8 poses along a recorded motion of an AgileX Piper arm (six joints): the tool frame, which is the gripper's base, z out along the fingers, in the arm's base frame.
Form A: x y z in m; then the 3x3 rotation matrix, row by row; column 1 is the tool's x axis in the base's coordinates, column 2 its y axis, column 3 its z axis. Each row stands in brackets.
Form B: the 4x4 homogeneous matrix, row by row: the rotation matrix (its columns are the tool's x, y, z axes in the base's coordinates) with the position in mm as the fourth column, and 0 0 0 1 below. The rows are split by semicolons. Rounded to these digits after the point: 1 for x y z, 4 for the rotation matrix.
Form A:
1: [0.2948, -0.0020, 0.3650], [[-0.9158, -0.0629, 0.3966], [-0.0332, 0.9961, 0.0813], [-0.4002, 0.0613, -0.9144]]
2: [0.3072, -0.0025, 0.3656], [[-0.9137, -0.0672, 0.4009], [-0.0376, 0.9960, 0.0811], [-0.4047, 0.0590, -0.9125]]
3: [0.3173, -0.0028, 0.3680], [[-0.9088, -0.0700, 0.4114], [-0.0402, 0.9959, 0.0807], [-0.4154, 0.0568, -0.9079]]
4: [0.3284, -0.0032, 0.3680], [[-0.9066, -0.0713, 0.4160], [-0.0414, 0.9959, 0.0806], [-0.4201, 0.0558, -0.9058]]
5: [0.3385, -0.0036, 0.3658], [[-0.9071, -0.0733, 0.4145], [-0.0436, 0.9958, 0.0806], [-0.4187, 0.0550, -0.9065]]
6: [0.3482, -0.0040, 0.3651], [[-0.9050, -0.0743, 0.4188], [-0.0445, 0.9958, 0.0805], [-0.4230, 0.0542, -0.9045]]
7: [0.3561, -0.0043, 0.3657], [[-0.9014, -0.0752, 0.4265], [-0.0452, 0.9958, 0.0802], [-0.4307, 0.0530, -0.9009]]
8: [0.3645, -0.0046, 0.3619], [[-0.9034, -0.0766, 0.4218], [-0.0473, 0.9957, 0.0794], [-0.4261, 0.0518, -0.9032]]
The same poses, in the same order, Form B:
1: -0.9158, -0.0629, 0.3966, 294.8; -0.0332, 0.9961, 0.0813, -2.0; -0.4002, 0.0613, -0.9144, 365.0; 0, 0, 0, 1
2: -0.9137, -0.0672, 0.4009, 307.2; -0.0376, 0.9960, 0.0811, -2.5; -0.4047, 0.0590, -0.9125, 365.6; 0, 0, 0, 1
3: -0.9088, -0.0700, 0.4114, 317.3; -0.0402, 0.9959, 0.0807, -2.8; -0.4154, 0.0568, -0.9079, 368.0; 0, 0, 0, 1
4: -0.9066, -0.0713, 0.4160, 328.4; -0.0414, 0.9959, 0.0806, -3.2; -0.4201, 0.0558, -0.9058, 368.0; 0, 0, 0, 1
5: -0.9071, -0.0733, 0.4145, 338.5; -0.0436, 0.9958, 0.0806, -3.6; -0.4187, 0.0550, -0.9065, 365.8; 0, 0, 0, 1
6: -0.9050, -0.0743, 0.4188, 348.2; -0.0445, 0.9958, 0.0805, -4.0; -0.4230, 0.0542, -0.9045, 365.1; 0, 0, 0, 1
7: -0.9014, -0.0752, 0.4265, 356.1; -0.0452, 0.9958, 0.0802, -4.3; -0.4307, 0.0530, -0.9009, 365.7; 0, 0, 0, 1
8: -0.9034, -0.0766, 0.4218, 364.5; -0.0473, 0.9957, 0.0794, -4.6; -0.4261, 0.0518, -0.9032, 361.9; 0, 0, 0, 1
